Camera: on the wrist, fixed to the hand. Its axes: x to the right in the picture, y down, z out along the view.
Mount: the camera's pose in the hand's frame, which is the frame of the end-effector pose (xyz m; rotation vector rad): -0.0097 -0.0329 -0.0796 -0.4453 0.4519 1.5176
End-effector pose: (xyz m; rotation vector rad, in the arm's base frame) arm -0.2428 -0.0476 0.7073 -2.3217 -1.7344 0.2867
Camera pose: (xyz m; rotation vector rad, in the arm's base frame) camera -0.2525 -0.0531 0.7933 3.0325 -0.4219 0.4106
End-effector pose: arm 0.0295 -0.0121 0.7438 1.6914 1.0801 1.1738
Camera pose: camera -0.0553 0.0001 0.7310 1.7884 -0.5432 2.5163
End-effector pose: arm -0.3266 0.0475 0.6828 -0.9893 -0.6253 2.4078
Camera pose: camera -0.2541 0.0865 0.6556 1.5262 0.0955 -1.5592
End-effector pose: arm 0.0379 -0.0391 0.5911 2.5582 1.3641 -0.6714
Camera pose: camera 0.0309 0.0000 0.6681 2.4606 -0.5536 0.4438
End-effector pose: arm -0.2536 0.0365 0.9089 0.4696 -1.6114 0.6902
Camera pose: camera -0.1717 0.0648 0.9098 -1.3087 -1.3912 1.3232
